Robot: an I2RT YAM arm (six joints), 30 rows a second.
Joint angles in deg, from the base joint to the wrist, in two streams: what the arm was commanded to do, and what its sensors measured. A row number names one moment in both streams.
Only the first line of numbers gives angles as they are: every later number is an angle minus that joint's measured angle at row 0.
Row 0, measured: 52.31, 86.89, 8.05, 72.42, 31.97, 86.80
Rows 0 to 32, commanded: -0.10, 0.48, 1.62, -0.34, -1.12, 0.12; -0.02, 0.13, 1.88, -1.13, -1.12, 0.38; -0.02, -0.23, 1.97, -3.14, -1.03, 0.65; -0.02, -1.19, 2.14, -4.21, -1.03, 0.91; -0.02, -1.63, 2.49, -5.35, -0.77, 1.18; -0.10, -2.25, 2.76, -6.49, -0.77, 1.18; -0.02, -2.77, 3.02, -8.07, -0.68, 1.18; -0.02, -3.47, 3.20, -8.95, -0.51, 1.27; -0.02, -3.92, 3.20, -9.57, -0.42, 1.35; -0.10, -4.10, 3.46, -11.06, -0.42, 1.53; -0.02, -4.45, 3.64, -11.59, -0.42, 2.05; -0.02, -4.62, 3.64, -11.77, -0.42, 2.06; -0.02, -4.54, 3.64, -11.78, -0.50, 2.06; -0.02, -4.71, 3.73, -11.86, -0.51, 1.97; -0.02, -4.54, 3.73, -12.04, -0.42, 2.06; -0.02, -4.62, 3.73, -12.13, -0.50, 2.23; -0.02, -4.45, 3.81, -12.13, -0.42, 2.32; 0.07, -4.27, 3.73, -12.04, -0.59, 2.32; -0.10, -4.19, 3.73, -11.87, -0.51, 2.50; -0.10, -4.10, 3.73, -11.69, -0.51, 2.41; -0.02, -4.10, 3.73, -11.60, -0.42, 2.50; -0.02, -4.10, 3.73, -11.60, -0.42, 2.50; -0.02, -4.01, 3.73, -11.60, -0.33, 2.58; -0.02, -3.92, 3.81, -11.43, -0.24, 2.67; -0.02, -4.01, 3.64, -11.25, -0.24, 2.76; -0.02, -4.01, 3.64, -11.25, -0.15, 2.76; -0.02, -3.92, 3.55, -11.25, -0.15, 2.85; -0.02, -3.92, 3.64, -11.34, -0.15, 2.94; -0.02, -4.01, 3.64, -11.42, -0.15, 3.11; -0.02, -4.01, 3.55, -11.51, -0.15, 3.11; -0.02, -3.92, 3.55, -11.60, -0.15, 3.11; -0.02, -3.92, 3.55, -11.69, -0.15, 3.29; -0.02, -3.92, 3.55, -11.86, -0.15, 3.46
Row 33, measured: 0.00, -3.56, 2.26, -11.19, -0.20, 3.55
